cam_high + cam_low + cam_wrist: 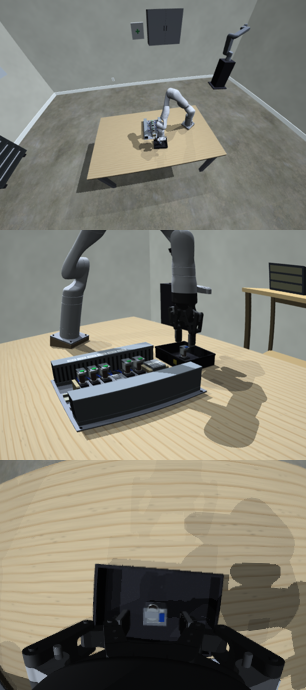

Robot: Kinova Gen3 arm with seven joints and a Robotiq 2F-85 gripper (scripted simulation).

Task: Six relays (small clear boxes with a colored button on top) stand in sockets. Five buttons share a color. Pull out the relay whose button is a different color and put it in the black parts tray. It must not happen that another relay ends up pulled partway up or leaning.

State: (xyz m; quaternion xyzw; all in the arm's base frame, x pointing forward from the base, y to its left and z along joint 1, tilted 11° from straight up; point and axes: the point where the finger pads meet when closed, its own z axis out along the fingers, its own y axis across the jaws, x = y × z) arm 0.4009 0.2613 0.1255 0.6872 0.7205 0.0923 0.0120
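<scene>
The relay is 4 cm below my hand. Also, from my hand: black parts tray (5 cm below).
</scene>
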